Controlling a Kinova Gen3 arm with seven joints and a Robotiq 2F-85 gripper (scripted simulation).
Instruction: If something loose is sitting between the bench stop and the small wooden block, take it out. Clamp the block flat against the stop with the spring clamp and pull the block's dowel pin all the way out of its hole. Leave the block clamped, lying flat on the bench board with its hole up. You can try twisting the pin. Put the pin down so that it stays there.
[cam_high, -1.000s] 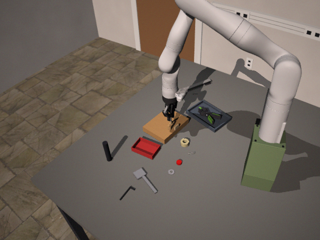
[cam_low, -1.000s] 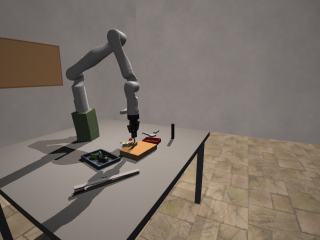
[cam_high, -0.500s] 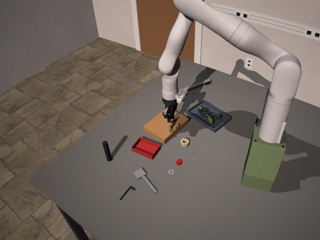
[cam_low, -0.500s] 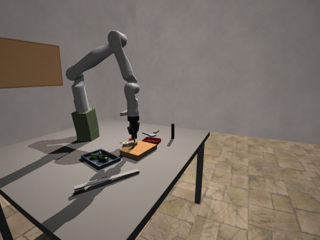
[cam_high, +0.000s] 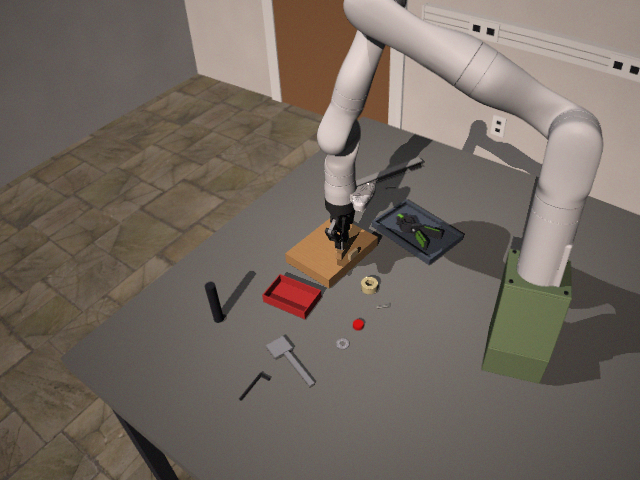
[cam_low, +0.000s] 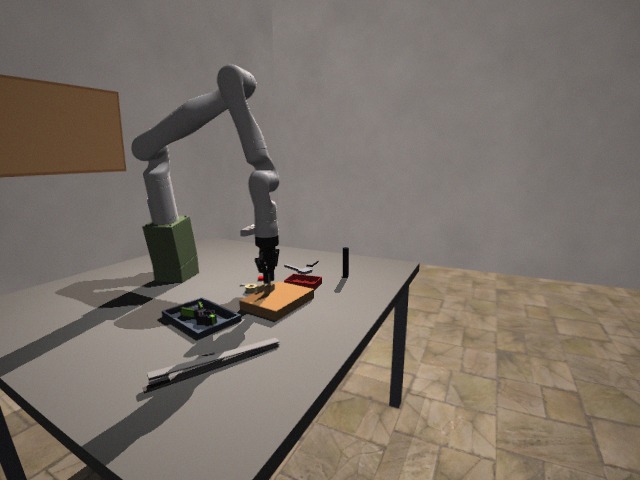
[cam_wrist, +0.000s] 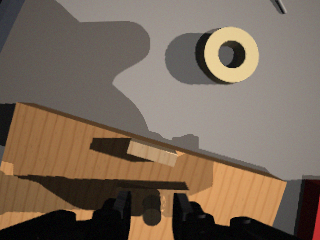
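The wooden dowel pin is 30 mm below my hand. From my hand the other things lie so: wooden block: 40 mm below; tape roll: 100 mm behind, 70 mm below, 50 mm to the left; wooden bench board: 60 mm below, 40 mm ahead, 20 mm to the right.
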